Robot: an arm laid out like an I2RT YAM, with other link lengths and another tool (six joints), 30 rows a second.
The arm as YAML. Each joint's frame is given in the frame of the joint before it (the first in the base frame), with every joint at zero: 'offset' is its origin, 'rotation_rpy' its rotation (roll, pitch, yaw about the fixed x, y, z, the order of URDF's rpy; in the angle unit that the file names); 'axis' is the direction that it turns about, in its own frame. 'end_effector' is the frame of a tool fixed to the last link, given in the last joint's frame.
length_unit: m
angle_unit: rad
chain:
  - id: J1
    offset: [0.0, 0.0, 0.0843]
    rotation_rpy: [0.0, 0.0, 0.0]
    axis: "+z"
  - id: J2
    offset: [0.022, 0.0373, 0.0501]
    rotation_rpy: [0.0, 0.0, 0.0]
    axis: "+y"
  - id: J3
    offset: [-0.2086, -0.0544, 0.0]
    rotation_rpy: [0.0, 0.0, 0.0]
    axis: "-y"
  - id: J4
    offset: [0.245, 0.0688, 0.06]
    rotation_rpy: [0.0, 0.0, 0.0]
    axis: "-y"
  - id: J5
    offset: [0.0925, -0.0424, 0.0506]
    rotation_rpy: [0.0, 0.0, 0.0]
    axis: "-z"
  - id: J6
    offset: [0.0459, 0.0, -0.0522]
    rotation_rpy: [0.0, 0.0, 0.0]
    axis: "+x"
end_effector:
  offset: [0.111, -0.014, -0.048]
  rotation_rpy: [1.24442, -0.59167, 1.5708]
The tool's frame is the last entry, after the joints.
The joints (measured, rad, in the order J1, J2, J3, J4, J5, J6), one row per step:
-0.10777, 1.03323, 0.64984, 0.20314, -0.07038, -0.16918
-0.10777, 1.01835, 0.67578, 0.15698, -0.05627, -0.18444
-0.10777, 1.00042, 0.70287, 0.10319, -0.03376, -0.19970
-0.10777, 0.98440, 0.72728, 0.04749, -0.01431, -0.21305
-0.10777, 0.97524, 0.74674, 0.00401, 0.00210, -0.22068
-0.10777, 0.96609, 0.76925, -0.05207, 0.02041, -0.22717
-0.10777, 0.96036, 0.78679, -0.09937, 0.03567, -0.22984
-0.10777, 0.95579, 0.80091, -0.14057, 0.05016, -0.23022
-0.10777, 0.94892, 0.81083, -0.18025, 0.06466, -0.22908
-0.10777, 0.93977, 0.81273, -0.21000, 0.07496, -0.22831
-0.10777, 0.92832, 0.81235, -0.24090, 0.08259, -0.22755
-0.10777, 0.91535, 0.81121, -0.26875, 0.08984, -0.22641
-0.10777, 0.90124, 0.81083, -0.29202, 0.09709, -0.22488
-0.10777, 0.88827, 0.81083, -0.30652, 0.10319, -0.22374
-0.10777, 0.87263, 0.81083, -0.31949, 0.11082, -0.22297
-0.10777, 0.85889, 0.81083, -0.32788, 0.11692, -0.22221
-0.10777, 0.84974, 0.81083, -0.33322, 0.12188, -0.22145
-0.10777, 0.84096, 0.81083, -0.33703, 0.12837, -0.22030
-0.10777, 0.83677, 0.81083, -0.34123, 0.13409, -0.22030
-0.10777, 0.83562, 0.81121, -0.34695, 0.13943, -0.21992
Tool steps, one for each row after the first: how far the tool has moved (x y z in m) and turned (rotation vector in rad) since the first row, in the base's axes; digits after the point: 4 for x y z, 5 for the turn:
-0.0022, -0.0027, 0.0077, -0.01697, 0.00624, -0.01110
-0.0060, -0.0065, 0.0153, -0.03521, 0.01640, -0.03030
-0.0105, -0.0097, 0.0205, -0.05060, 0.03314, -0.04651
-0.0142, -0.0122, 0.0234, -0.06006, 0.04920, -0.06064
-0.0192, -0.0149, 0.0250, -0.06834, 0.07493, -0.07635
-0.0238, -0.0169, 0.0248, -0.07265, 0.09992, -0.08971
-0.0281, -0.0187, 0.0240, -0.07498, 0.12319, -0.10278
-0.0331, -0.0204, 0.0224, -0.07613, 0.14671, -0.11613
-0.0377, -0.0215, 0.0201, -0.07708, 0.16586, -0.12546
-0.0428, -0.0221, 0.0172, -0.07748, 0.18599, -0.13211
-0.0478, -0.0226, 0.0152, -0.07770, 0.20226, -0.13866
-0.0522, -0.0232, 0.0148, -0.07787, 0.21201, -0.14561
-0.0554, -0.0237, 0.0161, -0.07841, 0.21372, -0.15173
-0.0586, -0.0245, 0.0186, -0.07985, 0.21134, -0.15941
-0.0610, -0.0252, 0.0213, -0.08091, 0.20621, -0.16575
-0.0627, -0.0257, 0.0232, -0.08161, 0.20255, -0.17093
-0.0642, -0.0265, 0.0253, -0.08235, 0.19774, -0.17774
-0.0654, -0.0272, 0.0258, -0.08388, 0.19803, -0.18325
-0.0665, -0.0279, 0.0252, -0.08489, 0.20243, -0.18829

